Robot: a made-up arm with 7 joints.
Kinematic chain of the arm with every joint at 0, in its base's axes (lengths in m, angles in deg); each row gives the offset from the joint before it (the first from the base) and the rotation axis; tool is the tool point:
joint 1: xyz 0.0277 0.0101 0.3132 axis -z
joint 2: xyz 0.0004 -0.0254 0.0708 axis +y
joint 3: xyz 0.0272 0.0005 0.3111 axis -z
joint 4: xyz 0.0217 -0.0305 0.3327 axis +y
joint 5: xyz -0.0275 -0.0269 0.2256 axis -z
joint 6: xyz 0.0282 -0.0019 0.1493 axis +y
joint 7: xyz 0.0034 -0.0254 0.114 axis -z
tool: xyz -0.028 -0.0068 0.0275
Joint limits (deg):
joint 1: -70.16..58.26
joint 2: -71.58..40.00
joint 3: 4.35..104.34
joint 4: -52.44..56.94
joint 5: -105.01..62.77
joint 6: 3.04..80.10
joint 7: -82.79..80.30
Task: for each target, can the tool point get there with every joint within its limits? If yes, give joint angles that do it. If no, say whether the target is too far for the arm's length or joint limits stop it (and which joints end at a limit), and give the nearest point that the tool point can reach.
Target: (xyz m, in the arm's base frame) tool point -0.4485 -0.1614 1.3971
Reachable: yes | joints -9.93 -19.60 31.23 -20.93 36.84 44.43 44.63
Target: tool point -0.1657 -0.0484 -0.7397
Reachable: no: joint limits stop it (at a limit: joint 2, joint 4, joint 5, joint 6) | nearest point -0.9224 -0.2773 0.2802 | short by 1.290 m
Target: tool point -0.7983 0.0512 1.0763
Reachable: yes | joints -4.50 -48.40 82.82 -36.43 -12.12 71.93 42.84
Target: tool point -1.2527 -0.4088 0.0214
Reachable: no: too far | nearest point -0.9319 -0.3038 0.2967 | short by 0.436 m
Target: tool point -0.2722 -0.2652 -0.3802
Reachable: no: joint limits stop it (at a limit: joint 2, joint 4, joint 5, joint 6) | nearest point -0.7035 -0.6611 0.2803 | short by 0.883 m
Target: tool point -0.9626 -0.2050 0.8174
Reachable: yes | joints -17.42 -61.06 33.66 -32.57 -63.33 39.56 -62.27
